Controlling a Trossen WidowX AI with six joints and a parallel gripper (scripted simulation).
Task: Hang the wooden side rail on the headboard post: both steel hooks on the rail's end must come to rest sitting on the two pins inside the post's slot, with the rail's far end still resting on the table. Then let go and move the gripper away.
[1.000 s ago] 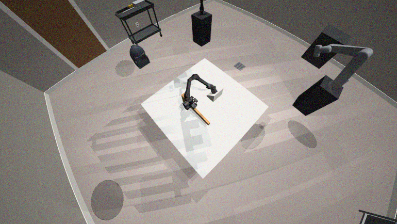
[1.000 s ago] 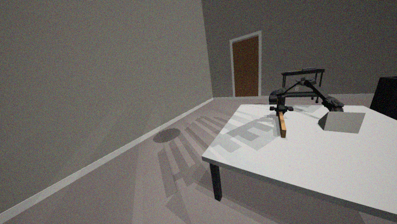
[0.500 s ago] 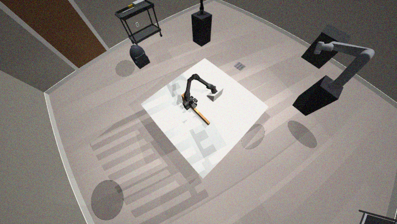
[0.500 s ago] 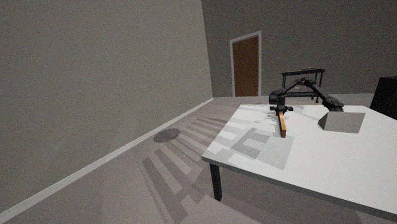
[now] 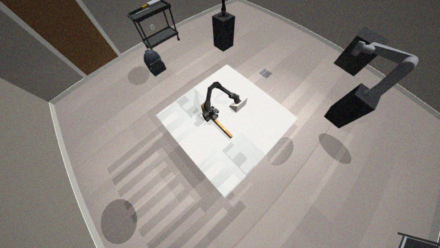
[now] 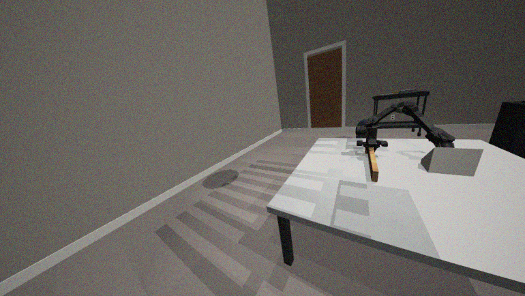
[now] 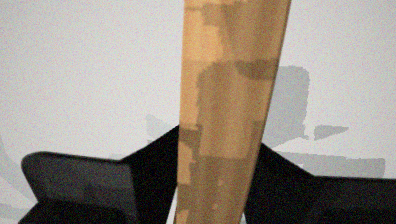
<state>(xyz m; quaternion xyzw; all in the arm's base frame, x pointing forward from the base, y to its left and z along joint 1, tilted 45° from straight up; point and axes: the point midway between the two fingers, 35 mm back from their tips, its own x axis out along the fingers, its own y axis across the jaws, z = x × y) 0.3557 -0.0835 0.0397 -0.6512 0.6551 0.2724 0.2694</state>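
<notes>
The headboard post lies 13 cm to the right of my gripper tip and 4 cm above it.
</notes>
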